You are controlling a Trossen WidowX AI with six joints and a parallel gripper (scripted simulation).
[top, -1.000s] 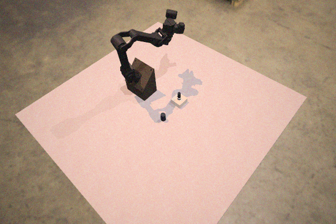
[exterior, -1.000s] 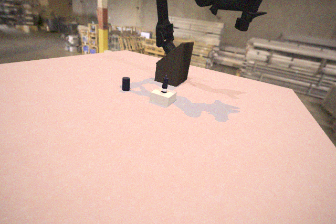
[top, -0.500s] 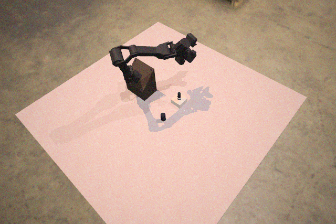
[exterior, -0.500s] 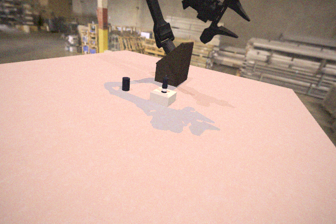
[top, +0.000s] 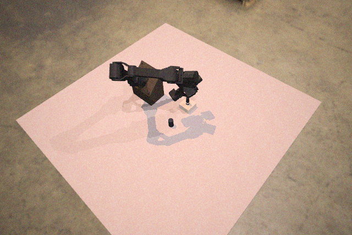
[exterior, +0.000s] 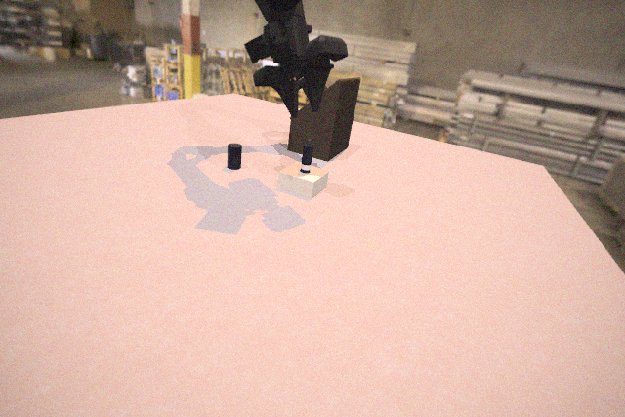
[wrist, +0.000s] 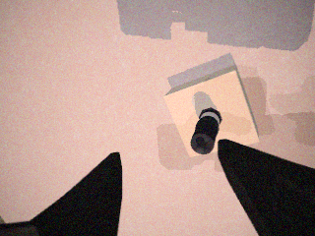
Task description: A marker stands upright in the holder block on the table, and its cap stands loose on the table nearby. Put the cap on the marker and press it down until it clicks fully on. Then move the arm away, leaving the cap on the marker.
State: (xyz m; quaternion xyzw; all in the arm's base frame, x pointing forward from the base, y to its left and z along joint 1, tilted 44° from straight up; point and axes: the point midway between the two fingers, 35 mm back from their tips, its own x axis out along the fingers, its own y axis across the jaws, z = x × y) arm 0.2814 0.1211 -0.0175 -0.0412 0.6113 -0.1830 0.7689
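My gripper tip is now 16 cm to the left of the dark cylindrical cap and 12 cm above it. From my gripper tip the other things lie so: dark marker (8 cm below, 3 cm behind); cream holder block (13 cm below, 3 cm behind).
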